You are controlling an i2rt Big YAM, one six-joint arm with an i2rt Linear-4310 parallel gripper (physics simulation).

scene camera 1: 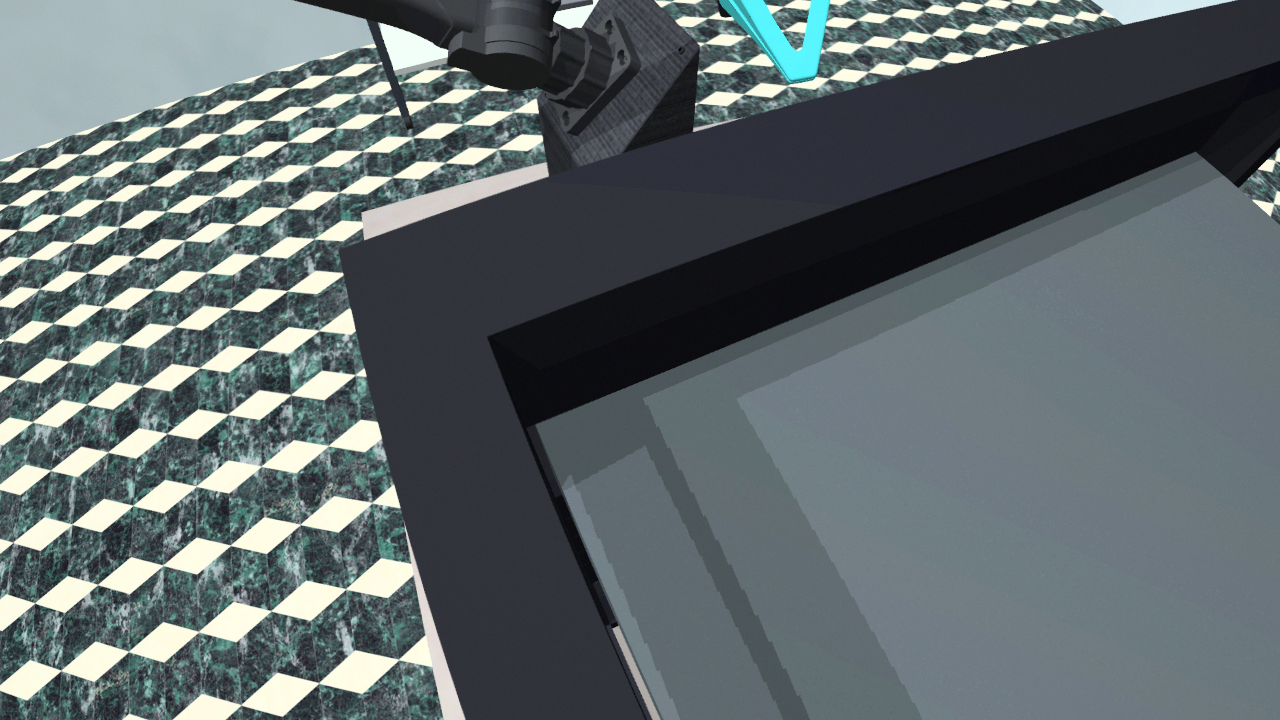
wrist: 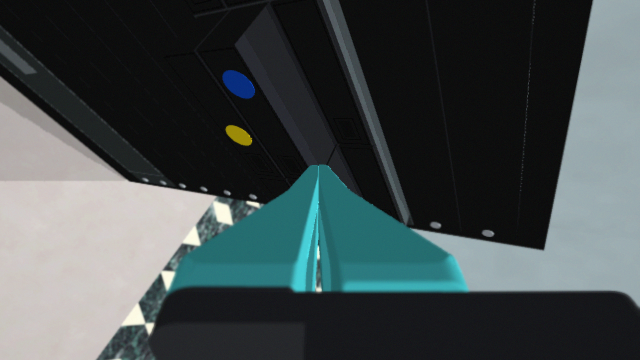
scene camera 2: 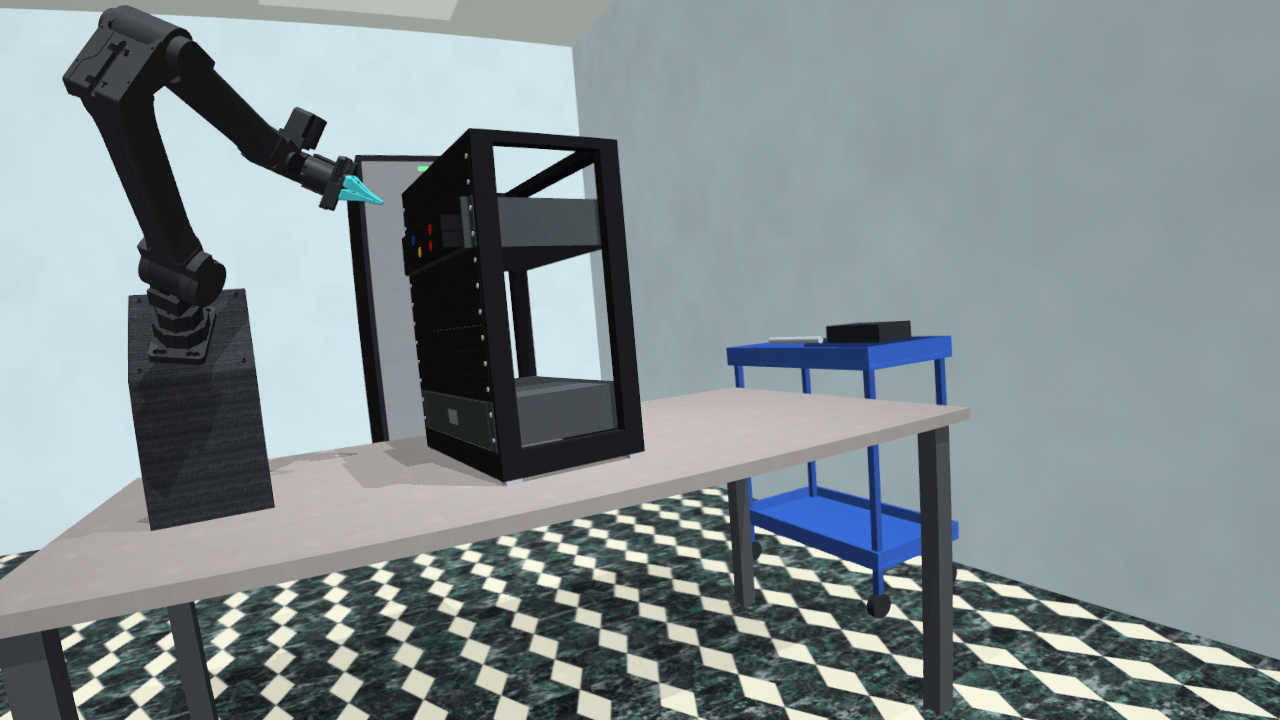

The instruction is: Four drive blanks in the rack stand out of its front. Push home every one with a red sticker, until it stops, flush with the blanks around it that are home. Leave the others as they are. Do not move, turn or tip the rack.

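Observation:
The black rack (scene camera 1: 402,358) (scene camera 2: 622,295) (wrist: 500,125) stands upright on the table. Red stickers, an upper one (scene camera 2: 429,229) and a lower one (scene camera 2: 430,245), show small in scene camera 2, one above the other. In the wrist view no red sticker shows; the fingers cover part of the rack front. A blue sticker (scene camera 2: 412,240) (wrist: 238,84) is on a blank whose grey upper side shows, so it stands out. A yellow sticker (scene camera 2: 418,251) (wrist: 238,135) is on the blank below it. My gripper (scene camera 1: 801,76) (scene camera 2: 382,202) (wrist: 318,179) is shut and empty, a little in front of the rack's upper part, apart from it.
The rack stands on the table (scene camera 2: 769,411), with the arm's dark pedestal (scene camera 2: 201,420) in front of it. A grey cabinet (scene camera 2: 386,313) stands behind. A blue cart (scene camera 2: 796,356) with a black box (scene camera 2: 868,332) stands beyond the table. Silver screws line the rack's edge.

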